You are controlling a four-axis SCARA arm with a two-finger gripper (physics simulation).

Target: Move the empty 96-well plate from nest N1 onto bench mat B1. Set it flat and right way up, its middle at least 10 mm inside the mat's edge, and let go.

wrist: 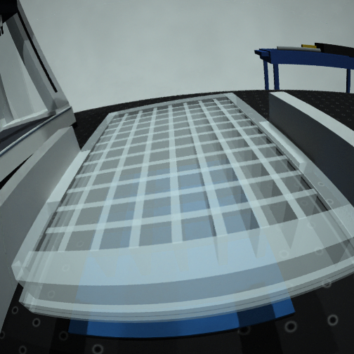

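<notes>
The clear 96-well plate (172,165) fills the middle of the wrist view, flat and with its grid of open wells facing up. My gripper (171,123) is shut on it, with one pale finger along each long side. A blue mat (180,329) lies below the plate. It shows through the clear plastic, and its near edge shows just past the plate's near edge. The plate looks raised above the mat, but the height of the gap cannot be told. No label on the mat can be read. Nest N1 does not show in this view.
A pale grey device (37,60) with a slanted frame stands at the left, close beyond the left finger. A dark surface (55,345) with ring-shaped holes lies around the mat. A blue table (310,58) with yellow and black items stands far at the back right.
</notes>
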